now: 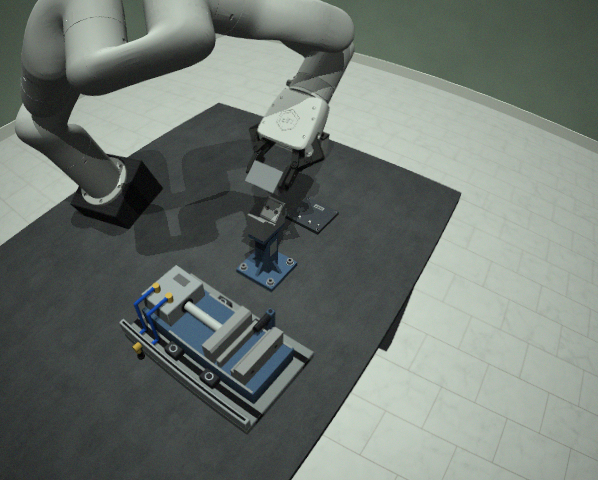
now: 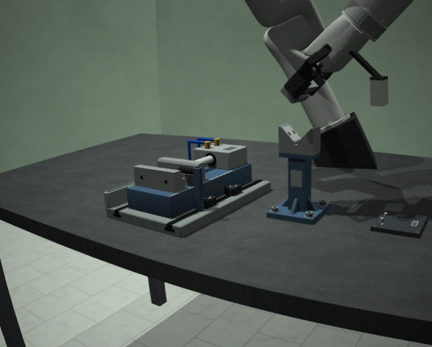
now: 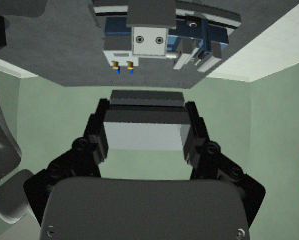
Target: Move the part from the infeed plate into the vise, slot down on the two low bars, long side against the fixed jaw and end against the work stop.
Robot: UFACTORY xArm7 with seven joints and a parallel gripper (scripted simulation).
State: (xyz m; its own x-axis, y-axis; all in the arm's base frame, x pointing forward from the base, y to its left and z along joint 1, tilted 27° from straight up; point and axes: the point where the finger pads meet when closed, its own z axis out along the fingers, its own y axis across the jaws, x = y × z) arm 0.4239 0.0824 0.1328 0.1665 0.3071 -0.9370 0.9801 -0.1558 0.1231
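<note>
Now: hand 18 cm above the blue stand and 1 cm to the left of it. From my hand the other things lie so: work stop (19 cm to the right, 14 cm below, 8 cm ahead); part (1 cm below); cylinder rod (22 cm to the right, 16 cm below, 2 cm behind).
</note>
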